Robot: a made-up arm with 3 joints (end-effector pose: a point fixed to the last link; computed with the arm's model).
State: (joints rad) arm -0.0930 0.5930 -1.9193
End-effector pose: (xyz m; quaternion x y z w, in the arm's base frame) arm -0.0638 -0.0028 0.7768 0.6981 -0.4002 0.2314 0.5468
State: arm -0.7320 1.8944 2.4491
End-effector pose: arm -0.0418 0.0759 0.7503 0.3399 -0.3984 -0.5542 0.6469
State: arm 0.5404 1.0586 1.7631
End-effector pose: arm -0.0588 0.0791 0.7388 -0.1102 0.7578 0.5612 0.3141
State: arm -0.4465 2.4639 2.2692
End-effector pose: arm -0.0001 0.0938 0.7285 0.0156 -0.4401 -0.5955 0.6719
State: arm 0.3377 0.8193 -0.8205
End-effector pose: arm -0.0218 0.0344 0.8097 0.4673 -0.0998 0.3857 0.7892
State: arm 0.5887 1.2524 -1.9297
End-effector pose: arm -0.0341 -0.0361 0.7896 0.5790 -0.4710 -0.1313 0.6525
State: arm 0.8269 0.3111 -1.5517
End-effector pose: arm -0.1101 0.0333 0.7791 0.2777 -0.6237 0.2561 0.6844
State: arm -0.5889 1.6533 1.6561
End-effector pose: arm -0.0663 0.1043 0.7575 0.1440 -0.6334 -0.6964 0.3051
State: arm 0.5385 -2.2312 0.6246
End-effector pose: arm 0.0211 0.0545 0.5780 -0.8331 -0.3436 -0.0520 0.4304
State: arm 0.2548 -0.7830 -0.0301
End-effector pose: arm -0.1391 0.1066 0.6666 -0.3280 -0.2530 0.5715 0.7083
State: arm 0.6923 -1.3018 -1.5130
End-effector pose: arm -0.1297 0.0353 0.6041 -0.2240 -0.6486 0.6727 0.2767
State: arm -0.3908 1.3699 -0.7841
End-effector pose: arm 0.0364 0.0956 0.7651 0.6134 0.3381 0.4286 0.5707
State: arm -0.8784 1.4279 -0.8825
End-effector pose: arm 0.0060 0.1403 0.7526 0.5915 0.4881 0.4750 0.4315
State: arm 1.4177 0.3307 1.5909
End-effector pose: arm -0.0247 0.0639 0.6901 -0.1025 0.6933 0.0459 0.7119
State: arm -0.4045 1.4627 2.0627
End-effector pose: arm -0.0722 0.0714 0.7549 0.3061 -0.6092 -0.6716 0.2901
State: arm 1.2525 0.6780 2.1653
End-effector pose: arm -0.0611 0.0628 0.7032 -0.0901 0.8701 0.2174 0.4330
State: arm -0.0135 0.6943 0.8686
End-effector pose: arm -0.0787 0.1106 0.7555 -0.0629 0.4977 0.7083 0.4966
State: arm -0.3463 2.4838 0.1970
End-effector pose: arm 0.0379 0.1518 0.6546 0.5395 0.7817 0.3068 0.0605
